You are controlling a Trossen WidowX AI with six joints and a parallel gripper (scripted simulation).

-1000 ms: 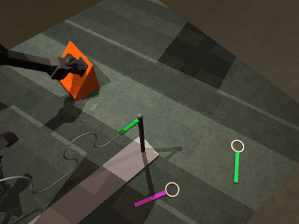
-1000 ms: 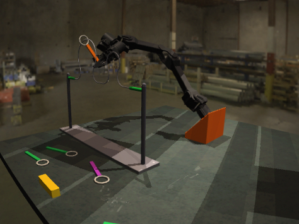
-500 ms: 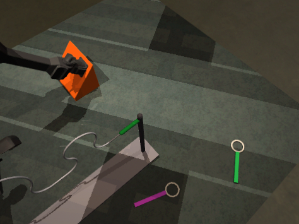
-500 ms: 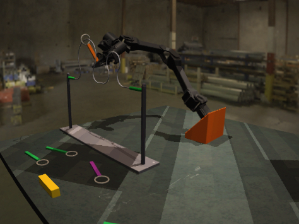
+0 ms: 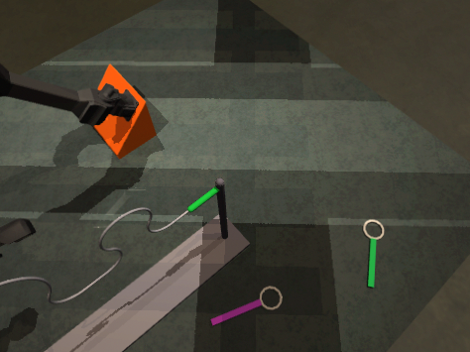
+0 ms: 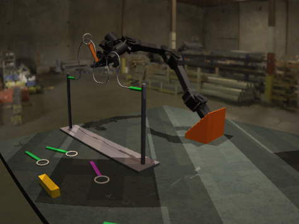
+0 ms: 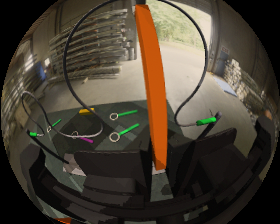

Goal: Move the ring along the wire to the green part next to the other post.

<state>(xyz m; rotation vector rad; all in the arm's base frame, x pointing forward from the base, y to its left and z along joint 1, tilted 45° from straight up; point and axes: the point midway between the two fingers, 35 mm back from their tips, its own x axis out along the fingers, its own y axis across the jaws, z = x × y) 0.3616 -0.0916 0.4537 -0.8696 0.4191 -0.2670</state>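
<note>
Now: gripper tip 9 cm below the orange-handled ring, 1 cm to the right of it and 1 cm short of it. The rest, counted from my gripper tip: green-handled ring (66 cm to the left, 35 cm below, 27 cm ahead); then yellow block (38 cm ahead, 34 cm below, 33 cm to the left); then magenta-handled ring (35 cm below, 34 cm to the left, 19 cm ahead).
</note>
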